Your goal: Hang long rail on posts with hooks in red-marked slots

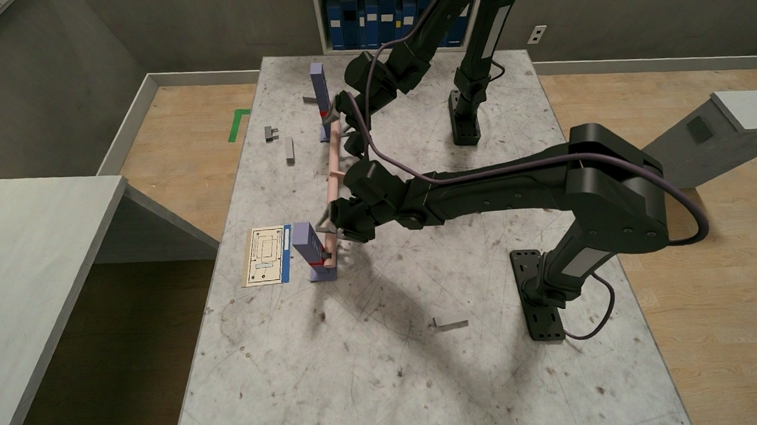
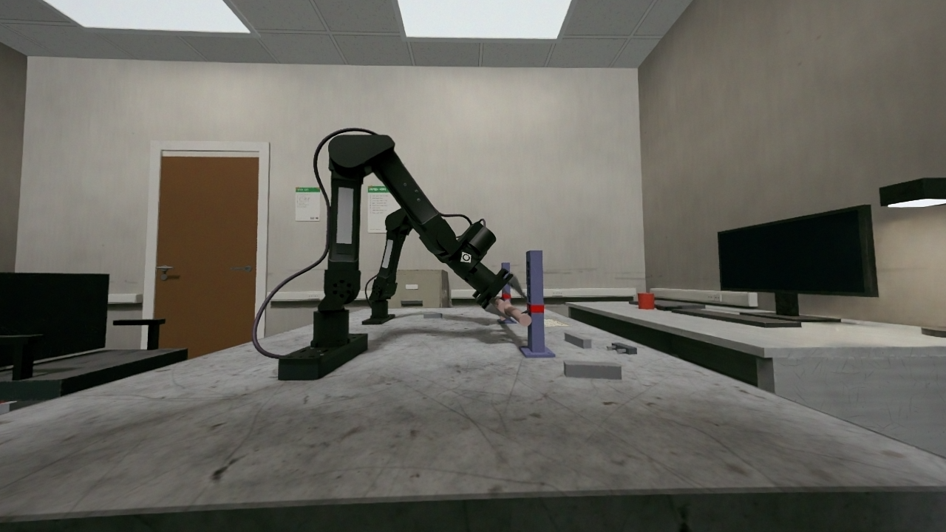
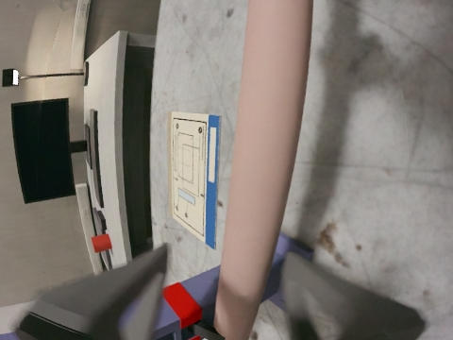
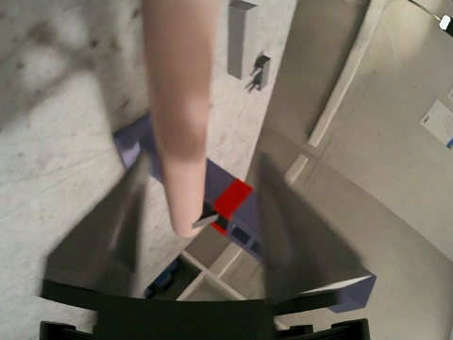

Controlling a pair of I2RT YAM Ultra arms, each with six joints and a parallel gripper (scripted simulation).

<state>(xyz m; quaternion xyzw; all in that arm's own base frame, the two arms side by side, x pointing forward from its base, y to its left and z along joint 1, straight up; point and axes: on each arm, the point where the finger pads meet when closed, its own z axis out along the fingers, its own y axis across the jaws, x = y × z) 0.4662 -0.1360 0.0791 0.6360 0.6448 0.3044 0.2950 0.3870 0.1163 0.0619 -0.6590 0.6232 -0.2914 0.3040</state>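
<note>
The pink rail lies 150 mm to the left of my right hand, 20 mm ahead of it and 10 mm below it. From my right hand the other things lie so: grey part 190 mm ahead, 90 mm to the right, 80 mm below; paper card 300 mm to the left, 210 mm ahead, 90 mm below.
</note>
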